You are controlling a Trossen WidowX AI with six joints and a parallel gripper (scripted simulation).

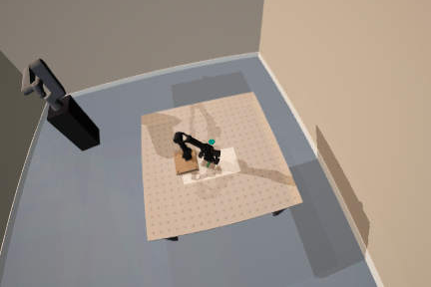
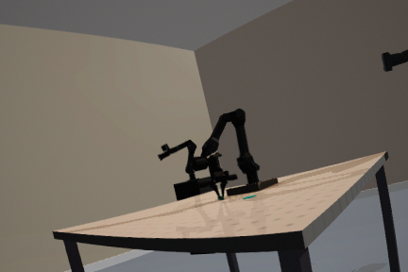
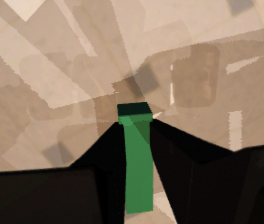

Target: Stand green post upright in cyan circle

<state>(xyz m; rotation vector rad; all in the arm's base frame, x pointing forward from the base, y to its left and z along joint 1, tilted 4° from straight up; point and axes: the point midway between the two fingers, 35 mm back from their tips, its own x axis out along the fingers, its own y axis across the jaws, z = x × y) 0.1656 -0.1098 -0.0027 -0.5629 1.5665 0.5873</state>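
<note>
Right now the cyan circle is 19 cm to the left of my gripper tip, 10 cm ahead of it and 1 cm below it. From my gripper tip the other things lie so: green post (2 cm behind, 1 cm to the right).
</note>
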